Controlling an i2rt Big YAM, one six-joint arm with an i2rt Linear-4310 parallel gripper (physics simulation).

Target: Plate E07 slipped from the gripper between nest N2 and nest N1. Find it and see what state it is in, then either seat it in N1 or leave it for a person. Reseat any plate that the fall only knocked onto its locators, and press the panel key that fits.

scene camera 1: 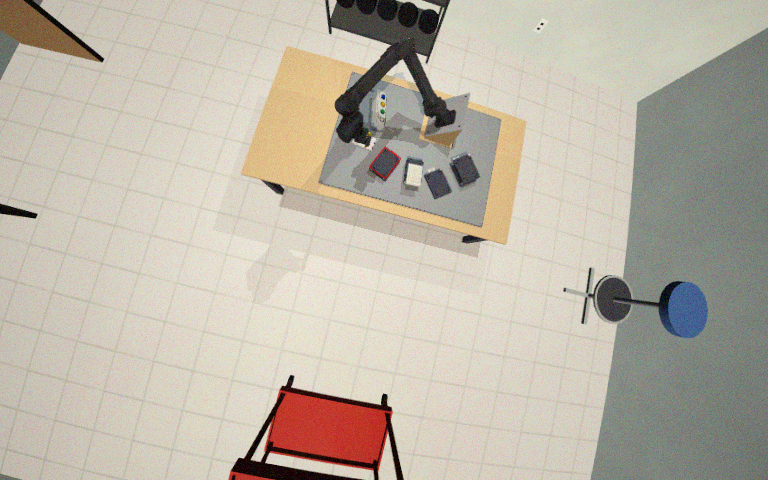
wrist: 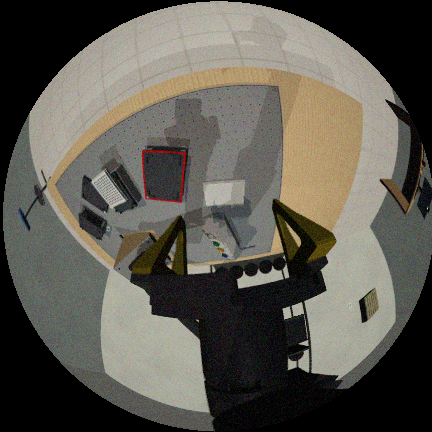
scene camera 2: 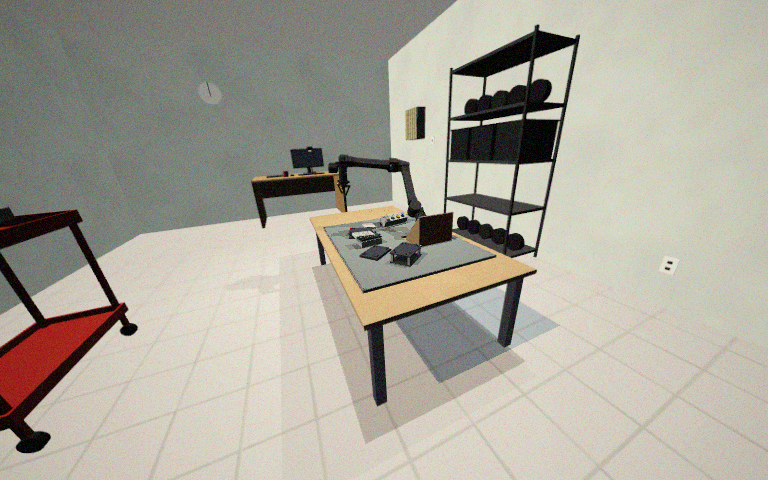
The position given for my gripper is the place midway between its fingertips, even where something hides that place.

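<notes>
Red-framed dark plate (wrist: 162,175) in sight. My gripper (wrist: 227,210) open, holding nothing.
</notes>
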